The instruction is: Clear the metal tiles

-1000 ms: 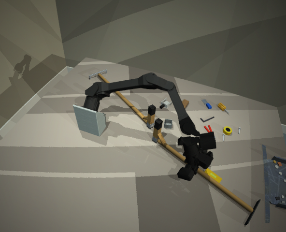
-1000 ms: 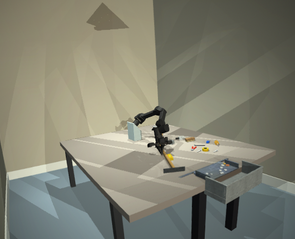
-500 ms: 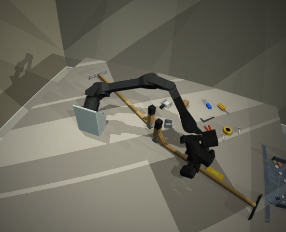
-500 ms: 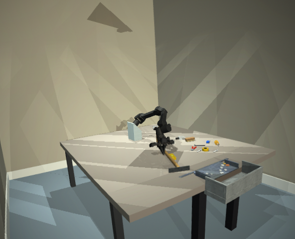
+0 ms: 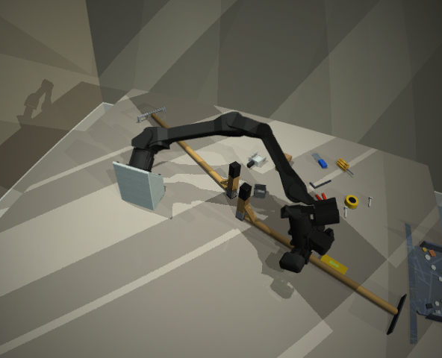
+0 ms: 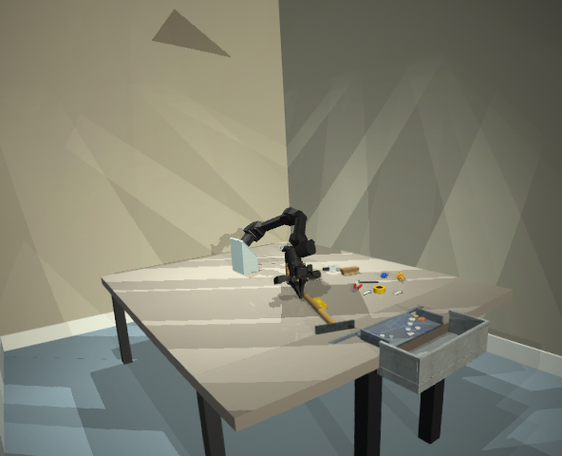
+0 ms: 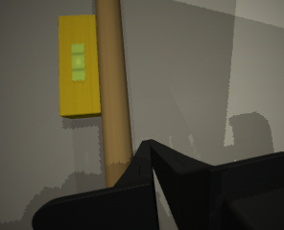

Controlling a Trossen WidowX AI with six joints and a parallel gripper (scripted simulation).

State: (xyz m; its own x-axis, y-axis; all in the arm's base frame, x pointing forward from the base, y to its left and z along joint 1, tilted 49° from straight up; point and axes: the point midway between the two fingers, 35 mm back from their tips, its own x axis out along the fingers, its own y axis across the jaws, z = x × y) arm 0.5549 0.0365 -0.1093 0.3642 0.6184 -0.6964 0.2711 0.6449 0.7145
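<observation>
The long scraper is 3 cm ahead of my gripper tip, 2 cm to the left of it and 5 cm above it. Round my gripper tip: yellow tape roll: 13 cm ahead, 32 cm to the left, 1 cm below; small grey box: 21 cm behind, 23 cm to the left, 1 cm below; yellow spirit level: 9 cm ahead, 3 cm to the left.
</observation>
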